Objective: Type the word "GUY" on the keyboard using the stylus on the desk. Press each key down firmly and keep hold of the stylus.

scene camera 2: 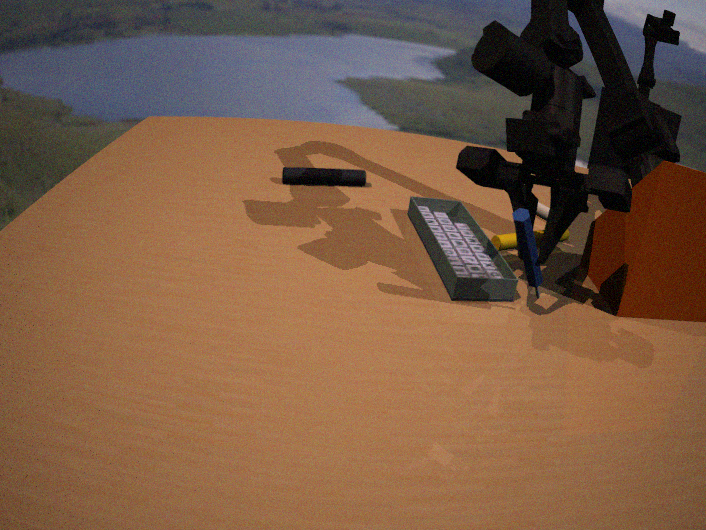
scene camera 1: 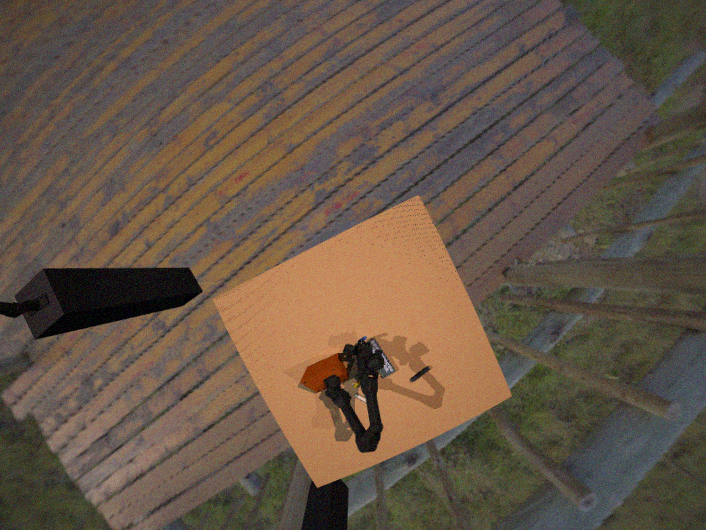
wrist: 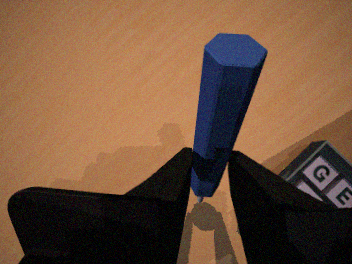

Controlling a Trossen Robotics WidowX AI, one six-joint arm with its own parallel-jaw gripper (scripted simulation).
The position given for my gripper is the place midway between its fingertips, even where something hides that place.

In view: my gripper point(scene camera 2: 531, 261), a blue stylus point(scene camera 2: 521, 217) and a black cylinder point(scene camera 2: 302, 175).
The blue stylus is seen too in the wrist view point(wrist: 232, 63). My gripper also shows in the wrist view point(wrist: 210, 157). The wrist view misses the black cylinder: it is out of frame.
